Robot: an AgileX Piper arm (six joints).
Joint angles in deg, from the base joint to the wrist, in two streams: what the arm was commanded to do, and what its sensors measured. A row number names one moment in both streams.
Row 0, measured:
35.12 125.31 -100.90 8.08 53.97 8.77
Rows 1 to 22, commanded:
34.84 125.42 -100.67 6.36 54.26 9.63
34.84 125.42 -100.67 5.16 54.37 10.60
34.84 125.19 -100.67 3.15 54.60 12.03
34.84 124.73 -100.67 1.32 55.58 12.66
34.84 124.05 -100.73 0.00 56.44 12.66
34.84 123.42 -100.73 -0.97 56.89 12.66
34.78 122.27 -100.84 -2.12 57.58 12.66
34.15 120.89 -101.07 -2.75 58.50 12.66
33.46 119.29 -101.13 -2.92 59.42 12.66
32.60 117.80 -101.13 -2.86 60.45 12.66
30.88 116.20 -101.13 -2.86 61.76 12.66
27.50 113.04 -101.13 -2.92 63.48 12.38
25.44 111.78 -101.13 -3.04 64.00 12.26
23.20 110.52 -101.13 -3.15 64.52 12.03
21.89 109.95 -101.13 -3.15 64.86 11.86
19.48 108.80 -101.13 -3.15 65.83 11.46
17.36 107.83 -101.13 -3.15 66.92 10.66
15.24 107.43 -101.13 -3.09 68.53 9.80
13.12 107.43 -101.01 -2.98 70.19 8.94
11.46 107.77 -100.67 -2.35 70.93 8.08
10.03 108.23 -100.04 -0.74 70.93 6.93
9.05 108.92 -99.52 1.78 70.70 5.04
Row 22, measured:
10.49 108.00 -100.38 -1.15 69.50 7.91
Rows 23 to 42, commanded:
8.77 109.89 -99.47 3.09 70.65 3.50
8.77 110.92 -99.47 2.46 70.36 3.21
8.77 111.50 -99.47 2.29 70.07 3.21
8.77 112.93 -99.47 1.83 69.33 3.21
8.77 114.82 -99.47 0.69 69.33 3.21
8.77 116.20 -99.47 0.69 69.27 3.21
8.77 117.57 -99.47 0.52 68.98 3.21
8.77 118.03 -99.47 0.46 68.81 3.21
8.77 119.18 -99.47 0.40 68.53 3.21
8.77 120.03 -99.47 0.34 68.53 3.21
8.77 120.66 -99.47 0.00 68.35 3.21
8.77 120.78 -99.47 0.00 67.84 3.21
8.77 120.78 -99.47 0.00 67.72 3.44
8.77 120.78 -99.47 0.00 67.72 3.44
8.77 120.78 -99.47 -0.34 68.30 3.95
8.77 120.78 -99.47 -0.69 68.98 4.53
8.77 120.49 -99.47 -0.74 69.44 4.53
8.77 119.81 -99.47 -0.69 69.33 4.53
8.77 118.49 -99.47 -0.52 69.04 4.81
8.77 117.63 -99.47 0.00 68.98 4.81
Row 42, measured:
9.00 119.58 -99.87 0.00 68.75 4.47
